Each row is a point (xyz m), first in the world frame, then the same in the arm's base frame.
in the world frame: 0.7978 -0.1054 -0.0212
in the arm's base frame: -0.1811 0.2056 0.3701
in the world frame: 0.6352 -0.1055 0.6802
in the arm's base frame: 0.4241 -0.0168 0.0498
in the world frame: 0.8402 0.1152 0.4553
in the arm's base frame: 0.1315 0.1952 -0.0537
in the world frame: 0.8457 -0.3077 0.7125
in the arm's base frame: 0.2862 -0.2717 0.0021
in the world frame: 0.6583 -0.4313 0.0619
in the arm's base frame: -0.0394 -0.0627 0.5714
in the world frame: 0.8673 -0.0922 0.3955
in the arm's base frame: 0.0603 0.0312 0.0702
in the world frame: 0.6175 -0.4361 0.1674
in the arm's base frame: 0.0631 -0.0950 0.5357
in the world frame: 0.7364 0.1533 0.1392
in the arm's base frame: -0.0127 0.3854 0.1811
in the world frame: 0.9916 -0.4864 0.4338
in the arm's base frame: -0.0212 -0.3635 0.1693
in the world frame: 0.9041 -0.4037 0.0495
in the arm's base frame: -0.2225 -0.1135 0.4125
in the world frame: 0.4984 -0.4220 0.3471
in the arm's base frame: 0.2743 -0.1149 0.4945
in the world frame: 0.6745 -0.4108 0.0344
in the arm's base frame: -0.0691 -0.0395 0.5675
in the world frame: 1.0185 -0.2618 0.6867
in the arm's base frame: 0.1468 -0.2778 -0.1127
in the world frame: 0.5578 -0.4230 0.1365
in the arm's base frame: 0.0849 -0.0524 0.5847
